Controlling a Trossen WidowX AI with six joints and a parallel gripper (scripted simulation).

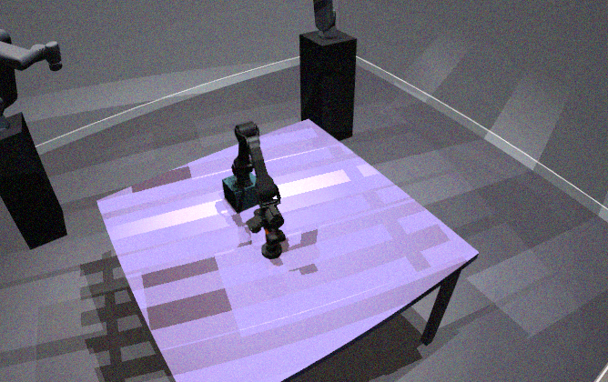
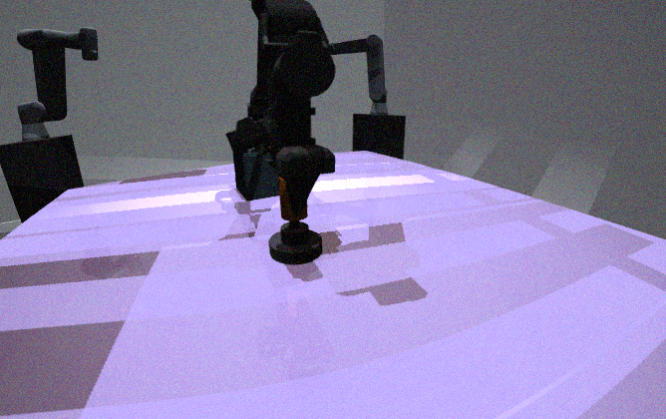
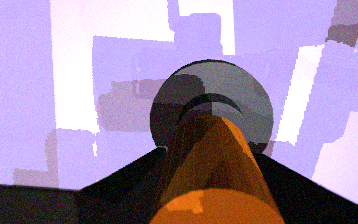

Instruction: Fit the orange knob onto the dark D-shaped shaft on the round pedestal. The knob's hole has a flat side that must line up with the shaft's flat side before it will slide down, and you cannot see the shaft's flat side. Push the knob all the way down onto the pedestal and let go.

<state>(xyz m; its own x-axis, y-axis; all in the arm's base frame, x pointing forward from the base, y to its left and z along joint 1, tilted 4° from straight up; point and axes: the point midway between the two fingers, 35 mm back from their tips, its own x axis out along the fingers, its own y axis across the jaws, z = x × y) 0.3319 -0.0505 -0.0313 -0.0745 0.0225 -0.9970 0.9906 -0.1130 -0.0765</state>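
Right now my gripper tip is 20 mm below the orange knob. Also, from my gripper tip: dark round pedestal 40 mm below.
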